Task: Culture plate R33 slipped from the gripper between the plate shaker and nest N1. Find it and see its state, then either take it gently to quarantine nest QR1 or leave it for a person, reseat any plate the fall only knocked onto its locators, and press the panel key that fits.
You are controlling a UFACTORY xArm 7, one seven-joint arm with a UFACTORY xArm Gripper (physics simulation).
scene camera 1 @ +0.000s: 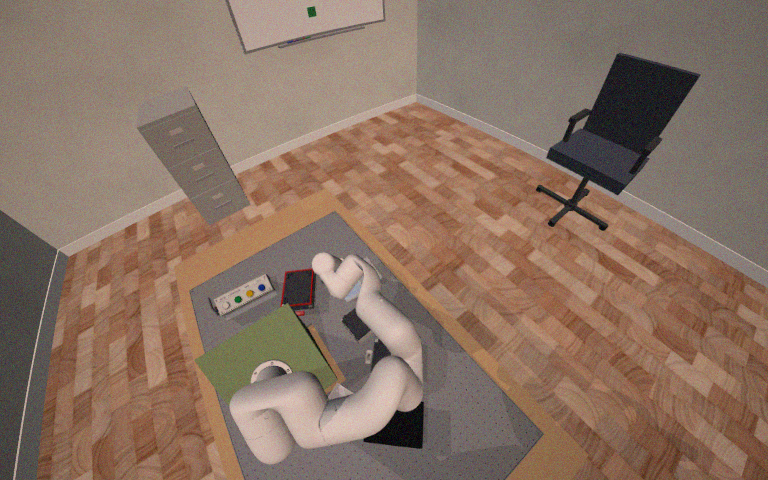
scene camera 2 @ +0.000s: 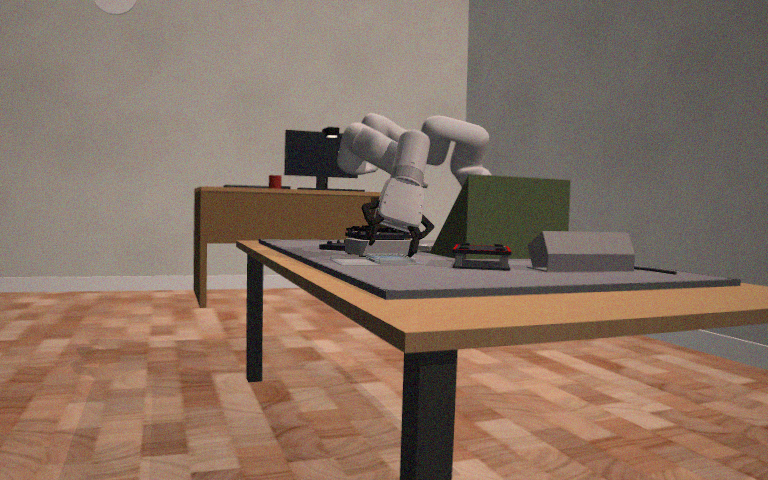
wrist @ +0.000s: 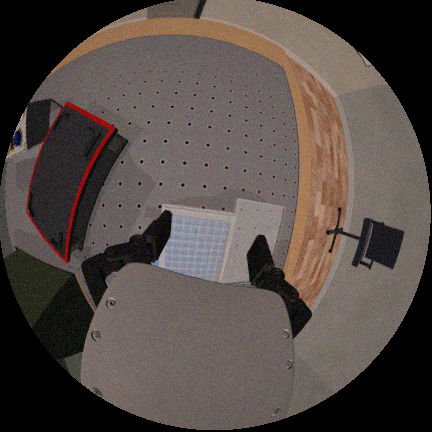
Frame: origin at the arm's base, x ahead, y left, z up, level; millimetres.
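Seen in the pictures: gripper, fingertip midpoint: [scene camera 2: 391, 249] [wrist: 212, 234]; arm's base at its link origin: [scene camera 2: 496, 224].
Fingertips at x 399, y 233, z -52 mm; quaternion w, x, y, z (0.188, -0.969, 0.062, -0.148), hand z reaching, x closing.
Observation:
Pixels of each thing's middle, then the offset from my fingertips to it. "spot": a spot on its surface instead.
- open culture plate at the middle of its body: [wrist: 193, 259] [scene camera 2: 390, 258] [scene camera 1: 349, 284] dx -14, dy -42, dz -24 mm
- clear lid at the middle of its body: [wrist: 254, 246] [scene camera 2: 354, 261] [scene camera 1: 365, 271] dx +74, dy -29, dz -28 mm
- red-edged black nest at the middle of its body: [wrist: 59, 177] [scene camera 2: 481, 255] [scene camera 1: 298, 289] dx -193, dy +55, dz -8 mm
- key panel at the middle of its body: [scene camera 2: 581, 250] [scene camera 1: 245, 294] dx -388, dy +152, dz +10 mm
- grey block with a black top, surface spot: [scene camera 2: 378, 244] spot: dx -28, dy -165, dz +0 mm
- dark unit at the middle of its body: [scene camera 2: 378, 233] [scene camera 1: 364, 316] dx -46, dy -216, dz +24 mm
An open culture plate [scene camera 1: 352, 292] [scene camera 2: 390, 258] [wrist: 197, 245] lies flat on the mat, its blue well grid facing up. A clear lid [scene camera 2: 350, 260] [wrist: 256, 225] lies off it, along its right edge in the wrist view. A little blue shows left of the plate, by the left finger; I cannot tell its extent. My gripper [scene camera 2: 391, 247] [wrist: 212, 234] is open and empty, tilted low above the plate and lid. A red-edged black nest [scene camera 1: 297, 288] [scene camera 2: 481, 249] [wrist: 70, 182] stands apart. The key panel [scene camera 1: 243, 294] [wrist: 17, 142] has white, green, yellow and blue keys. No plate label is readable.
A large green panel [scene camera 1: 260, 345] [scene camera 2: 518, 215] [wrist: 30, 290] stands beside the arm's base. A grey block with a black top [scene camera 2: 378, 244] stands behind the gripper in the second scene view. A dark unit [scene camera 1: 355, 324] lies near the forearm. The wooden table edge [wrist: 304, 200] runs beyond the lid.

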